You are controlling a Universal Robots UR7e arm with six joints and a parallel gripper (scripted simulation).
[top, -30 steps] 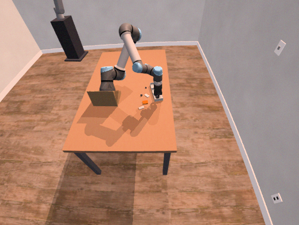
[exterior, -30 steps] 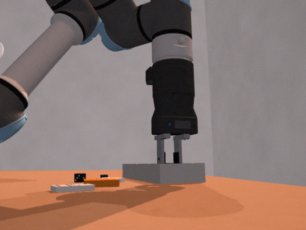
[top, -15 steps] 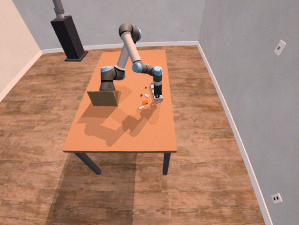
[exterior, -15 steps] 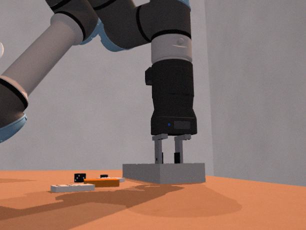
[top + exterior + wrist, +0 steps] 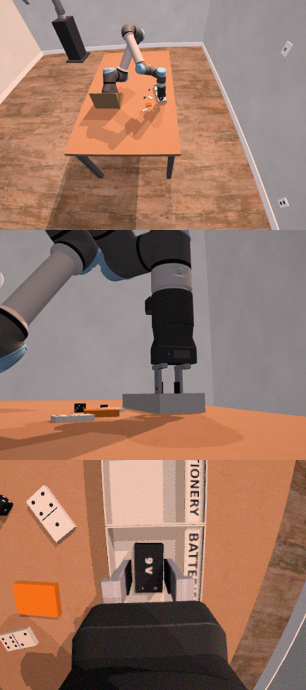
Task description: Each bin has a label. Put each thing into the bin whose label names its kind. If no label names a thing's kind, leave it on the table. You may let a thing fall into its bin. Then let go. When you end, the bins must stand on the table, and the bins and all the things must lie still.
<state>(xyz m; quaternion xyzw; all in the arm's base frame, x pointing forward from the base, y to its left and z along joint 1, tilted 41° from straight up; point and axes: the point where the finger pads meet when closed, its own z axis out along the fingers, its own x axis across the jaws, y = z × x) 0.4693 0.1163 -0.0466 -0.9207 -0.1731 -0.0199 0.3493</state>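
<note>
Right now the black 9V battery is 10 mm to the right of my hand and 20 mm below it. The rest, counted from my hand: grey bin tray 20 mm behind, 80 mm to the left, 20 mm below; orange domino 110 mm behind, 70 mm to the right, 30 mm below; black die 160 mm behind, 20 mm to the left, 30 mm below.
</note>
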